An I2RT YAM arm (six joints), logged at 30 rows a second.
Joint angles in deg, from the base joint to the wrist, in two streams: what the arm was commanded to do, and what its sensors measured. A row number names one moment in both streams.
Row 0, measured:
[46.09, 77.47, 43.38, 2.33, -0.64, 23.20]
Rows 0 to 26, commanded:
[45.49, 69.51, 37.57, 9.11, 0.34, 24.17]
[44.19, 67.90, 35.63, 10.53, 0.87, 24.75]
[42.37, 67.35, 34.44, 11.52, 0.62, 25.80]
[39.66, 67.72, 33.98, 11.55, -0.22, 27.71]
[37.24, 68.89, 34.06, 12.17, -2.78, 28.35]
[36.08, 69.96, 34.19, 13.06, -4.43, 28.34]
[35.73, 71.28, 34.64, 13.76, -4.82, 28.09]
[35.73, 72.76, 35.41, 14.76, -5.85, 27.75]
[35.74, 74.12, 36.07, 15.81, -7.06, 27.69]
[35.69, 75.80, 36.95, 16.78, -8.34, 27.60]
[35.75, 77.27, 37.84, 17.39, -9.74, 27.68]
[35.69, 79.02, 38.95, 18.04, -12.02, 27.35]
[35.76, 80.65, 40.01, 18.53, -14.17, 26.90]
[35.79, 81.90, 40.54, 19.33, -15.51, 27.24]
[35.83, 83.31, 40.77, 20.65, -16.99, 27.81]
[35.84, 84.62, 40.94, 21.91, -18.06, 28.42]
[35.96, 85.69, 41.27, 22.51, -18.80, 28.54]
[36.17, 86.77, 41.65, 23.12, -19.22, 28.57]
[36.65, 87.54, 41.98, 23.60, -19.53, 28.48]
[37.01, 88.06, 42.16, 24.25, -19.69, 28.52]
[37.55, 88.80, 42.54, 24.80, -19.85, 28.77]
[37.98, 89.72, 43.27, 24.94, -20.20, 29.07]
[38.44, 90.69, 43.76, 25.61, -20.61, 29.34]
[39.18, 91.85, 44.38, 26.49, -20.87, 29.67]
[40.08, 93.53, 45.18, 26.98, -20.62, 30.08]
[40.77, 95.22, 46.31, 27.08, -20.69, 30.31]
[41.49, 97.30, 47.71, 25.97, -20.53, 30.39]
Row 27, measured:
[39.07, 93.21, 44.56, 24.10, -17.82, 29.19]
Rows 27 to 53, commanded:
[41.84, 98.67, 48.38, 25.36, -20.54, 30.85]
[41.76, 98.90, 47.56, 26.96, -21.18, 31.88]
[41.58, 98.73, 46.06, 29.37, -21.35, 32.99]
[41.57, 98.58, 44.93, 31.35, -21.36, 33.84]
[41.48, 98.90, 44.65, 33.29, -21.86, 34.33]
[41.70, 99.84, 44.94, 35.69, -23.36, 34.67]
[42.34, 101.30, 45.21, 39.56, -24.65, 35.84]
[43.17, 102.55, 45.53, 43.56, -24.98, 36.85]
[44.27, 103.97, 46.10, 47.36, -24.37, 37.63]
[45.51, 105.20, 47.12, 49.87, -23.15, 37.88]
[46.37, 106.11, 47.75, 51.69, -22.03, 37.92]
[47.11, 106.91, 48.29, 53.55, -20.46, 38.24]
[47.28, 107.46, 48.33, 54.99, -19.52, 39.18]
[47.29, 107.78, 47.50, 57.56, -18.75, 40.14]
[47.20, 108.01, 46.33, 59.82, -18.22, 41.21]
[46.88, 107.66, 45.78, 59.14, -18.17, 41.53]
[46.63, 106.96, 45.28, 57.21, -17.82, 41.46]
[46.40, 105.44, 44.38, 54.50, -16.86, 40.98]
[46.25, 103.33, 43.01, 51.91, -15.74, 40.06]
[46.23, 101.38, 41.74, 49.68, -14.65, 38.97]
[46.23, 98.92, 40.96, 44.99, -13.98, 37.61]
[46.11, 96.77, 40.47, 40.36, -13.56, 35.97]
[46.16, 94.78, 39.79, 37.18, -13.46, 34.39]
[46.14, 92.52, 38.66, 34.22, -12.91, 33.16]
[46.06, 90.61, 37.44, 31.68, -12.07, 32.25]
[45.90, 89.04, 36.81, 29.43, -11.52, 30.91]
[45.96, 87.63, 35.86, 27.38, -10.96, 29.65]
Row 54, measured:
[45.28, 90.83, 37.56, 35.53, -12.67, 34.54]
